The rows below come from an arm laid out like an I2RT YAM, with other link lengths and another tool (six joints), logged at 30 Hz.
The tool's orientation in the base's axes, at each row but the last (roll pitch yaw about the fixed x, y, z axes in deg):
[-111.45 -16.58 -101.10]
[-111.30 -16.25 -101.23]
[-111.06 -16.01 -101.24]
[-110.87 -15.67 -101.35]
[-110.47 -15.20 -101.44]
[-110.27 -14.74 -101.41]
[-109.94 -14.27 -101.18]
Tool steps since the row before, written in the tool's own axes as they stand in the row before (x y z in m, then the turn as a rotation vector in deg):
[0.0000 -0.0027 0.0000 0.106 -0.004 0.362]
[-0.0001 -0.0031 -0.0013 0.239 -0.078 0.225]
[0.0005 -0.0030 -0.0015 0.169 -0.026 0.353]
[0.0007 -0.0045 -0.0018 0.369 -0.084 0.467]
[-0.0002 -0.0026 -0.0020 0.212 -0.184 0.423]
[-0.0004 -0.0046 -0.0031 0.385 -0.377 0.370]
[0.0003 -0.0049 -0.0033 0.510 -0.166 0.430]
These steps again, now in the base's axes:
[0.0011 0.0005 0.0024 0.305 -0.201 -0.093]
[0.0001 0.0010 0.0032 0.188 -0.274 0.058]
[-0.0002 0.0005 0.0033 0.295 -0.253 -0.052]
[0.0000 0.0006 0.0049 0.383 -0.463 0.015]
[-0.0007 0.0012 0.0030 0.412 -0.286 0.079]
[-0.0009 0.0020 0.0051 0.406 -0.403 0.316]
[-0.0012 0.0014 0.0056 0.357 -0.572 0.135]

